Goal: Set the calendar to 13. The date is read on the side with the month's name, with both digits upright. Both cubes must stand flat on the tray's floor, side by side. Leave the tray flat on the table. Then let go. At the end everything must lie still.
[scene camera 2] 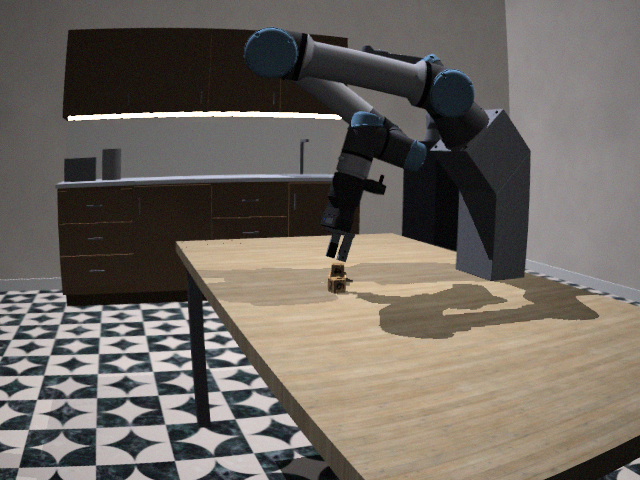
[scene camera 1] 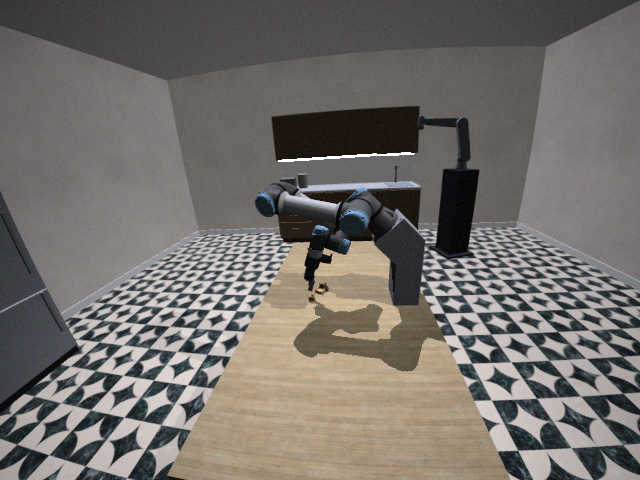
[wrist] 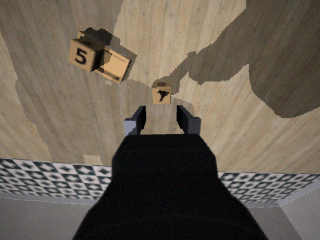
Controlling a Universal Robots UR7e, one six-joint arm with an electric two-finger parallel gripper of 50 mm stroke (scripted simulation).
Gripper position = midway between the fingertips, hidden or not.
Observation:
I see my gripper (scene camera 2: pixel 335 259) and a wooden tray (wrist: pixel 114 64).
My gripper shows as well in the wrist view (wrist: pixel 161 112).

